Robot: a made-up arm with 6 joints.
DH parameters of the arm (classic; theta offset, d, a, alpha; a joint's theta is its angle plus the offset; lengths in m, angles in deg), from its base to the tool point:
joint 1: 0 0.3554 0.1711 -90
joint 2: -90 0 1.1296 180
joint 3: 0 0 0.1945 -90
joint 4: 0 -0.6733 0 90
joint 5: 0 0 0 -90
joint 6: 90 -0.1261 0 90
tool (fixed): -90 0 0 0
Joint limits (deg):
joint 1: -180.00..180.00
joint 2: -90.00..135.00
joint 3: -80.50..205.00
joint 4: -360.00..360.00
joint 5: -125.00..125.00
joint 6: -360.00..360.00
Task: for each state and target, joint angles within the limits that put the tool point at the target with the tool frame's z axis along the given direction. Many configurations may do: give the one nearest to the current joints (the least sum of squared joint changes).
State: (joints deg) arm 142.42 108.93 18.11 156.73 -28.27 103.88
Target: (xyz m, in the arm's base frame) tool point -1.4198 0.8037 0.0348 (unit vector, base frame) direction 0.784 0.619 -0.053
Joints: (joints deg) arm 151.30 69.35 -8.24 152.64 -23.54 94.62
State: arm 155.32 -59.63 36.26 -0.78 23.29 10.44
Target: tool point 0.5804 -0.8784 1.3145 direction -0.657 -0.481 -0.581
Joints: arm 127.15 -81.52 -3.17 44.99 49.52 41.90
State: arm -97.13 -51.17 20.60 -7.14 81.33 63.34
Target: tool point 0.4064 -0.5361 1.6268 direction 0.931 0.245 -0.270
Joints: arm -54.40 -12.33 -24.27 8.49 81.52 113.30
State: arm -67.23 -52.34 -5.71 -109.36 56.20 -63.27
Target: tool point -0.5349 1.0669 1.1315 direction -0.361 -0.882 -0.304
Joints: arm -66.35 -89.92 2.21 -80.91 29.82 -48.68
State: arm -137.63 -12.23 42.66 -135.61 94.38 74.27
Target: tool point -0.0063 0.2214 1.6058 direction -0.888 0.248 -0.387
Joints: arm -88.31 -49.89 -7.75 -180.11 77.65 61.71
